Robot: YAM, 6 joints.
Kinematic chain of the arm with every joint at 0, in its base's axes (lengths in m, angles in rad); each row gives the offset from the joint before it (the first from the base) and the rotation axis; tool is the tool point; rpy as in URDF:
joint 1: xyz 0 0 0.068 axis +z
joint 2: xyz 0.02 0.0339 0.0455 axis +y
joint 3: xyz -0.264 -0.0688 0 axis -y
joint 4: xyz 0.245 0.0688 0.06 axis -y
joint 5: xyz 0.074 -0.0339 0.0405 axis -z
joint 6: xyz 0.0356 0 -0.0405 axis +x
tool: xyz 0 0 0 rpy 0 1.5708 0
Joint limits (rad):
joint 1: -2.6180..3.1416
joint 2: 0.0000..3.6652
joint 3: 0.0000..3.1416
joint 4: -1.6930..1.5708
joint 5: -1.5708..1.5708
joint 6: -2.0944..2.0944
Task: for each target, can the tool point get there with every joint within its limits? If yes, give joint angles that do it. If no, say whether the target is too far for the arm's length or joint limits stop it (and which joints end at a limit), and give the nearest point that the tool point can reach.
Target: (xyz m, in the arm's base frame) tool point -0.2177 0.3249 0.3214
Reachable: yes | joints 2.1399 1.6270 1.2611 0.1422 -0.2346 1.1438
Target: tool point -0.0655 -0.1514 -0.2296
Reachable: yes | joints -1.7820 3.2762 0.9446 0.8237 1.1346 0.8238
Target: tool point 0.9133 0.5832 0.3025
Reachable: no: too far | nearest point 0.5362 0.3424 0.2230 | short by 0.454 m
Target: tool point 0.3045 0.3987 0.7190
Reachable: no: too far | nearest point 0.2486 0.3255 0.6033 | short by 0.148 m
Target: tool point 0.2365 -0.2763 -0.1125
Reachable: yes | joints -0.9439 2.7354 1.1679 0.4265 -0.9723 0.4875
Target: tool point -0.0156 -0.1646 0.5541
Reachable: yes | joints -1.4762 1.3070 2.1148 -1.1754 1.0604 0.5688
